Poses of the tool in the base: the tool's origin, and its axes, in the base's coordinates. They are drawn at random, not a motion.
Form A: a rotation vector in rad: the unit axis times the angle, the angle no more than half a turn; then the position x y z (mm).
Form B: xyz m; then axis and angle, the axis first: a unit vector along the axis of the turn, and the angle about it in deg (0 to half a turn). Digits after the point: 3 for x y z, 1 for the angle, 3 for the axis.
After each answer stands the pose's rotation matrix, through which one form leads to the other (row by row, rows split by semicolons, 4 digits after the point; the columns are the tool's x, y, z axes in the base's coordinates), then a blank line. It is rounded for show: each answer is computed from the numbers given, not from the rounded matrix.
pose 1, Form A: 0.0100 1.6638 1.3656 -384 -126 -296
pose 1, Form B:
-0.384 -0.126 -0.296 0.005 0.773 0.634 123.3
-0.5494 -0.5245 0.6504; 0.5357 0.3763 0.7560; -0.6413 0.7637 0.0742

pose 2, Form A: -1.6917 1.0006 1.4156 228 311 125
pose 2, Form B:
0.228 0.311 0.125 -0.698 0.413 0.584 138.8
0.1025 -0.8906 -0.4430; -0.1204 -0.4532 0.8832; -0.9874 -0.0372 -0.1537

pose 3, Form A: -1.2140 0.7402 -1.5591 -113 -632 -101
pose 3, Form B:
-0.113 -0.632 -0.101 -0.575 0.351 -0.739 120.9
-0.0125 0.3285 0.9444; -0.9395 -0.3273 0.1014; 0.3424 -0.8860 0.3128

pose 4, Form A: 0.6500 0.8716 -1.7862 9 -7 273
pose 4, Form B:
0.009 -0.007 0.273 0.311 0.417 -0.854 119.8
-0.3525 0.9351 -0.0359; -0.5472 -0.2370 -0.8027; -0.7592 -0.2633 0.5952

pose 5, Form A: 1.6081 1.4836 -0.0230 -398 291 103
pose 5, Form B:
-0.398 0.291 0.103 0.735 0.678 -0.011 125.4
0.2740 0.7953 0.5407; 0.7782 0.1470 -0.6106; -0.5651 0.5881 -0.5786

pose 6, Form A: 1.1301 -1.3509 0.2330 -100 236 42
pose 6, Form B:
-0.100 0.236 0.042 0.636 -0.760 0.131 101.8
0.2829 -0.7109 -0.6439; -0.4541 0.4920 -0.7428; 0.8448 0.5026 -0.1836

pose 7, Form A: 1.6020 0.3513 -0.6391 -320 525 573
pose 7, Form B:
-0.320 0.525 0.573 0.910 0.200 -0.363 100.9
0.7960 0.5724 -0.1967; -0.1408 -0.1409 -0.9800; -0.5887 0.8077 -0.0316

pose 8, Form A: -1.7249 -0.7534 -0.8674 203 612 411
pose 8, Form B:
0.203 0.612 0.411 -0.832 -0.364 -0.419 118.7
0.5449 0.8150 0.1971; 0.0811 -0.2852 0.9550; 0.8346 -0.5044 -0.2215

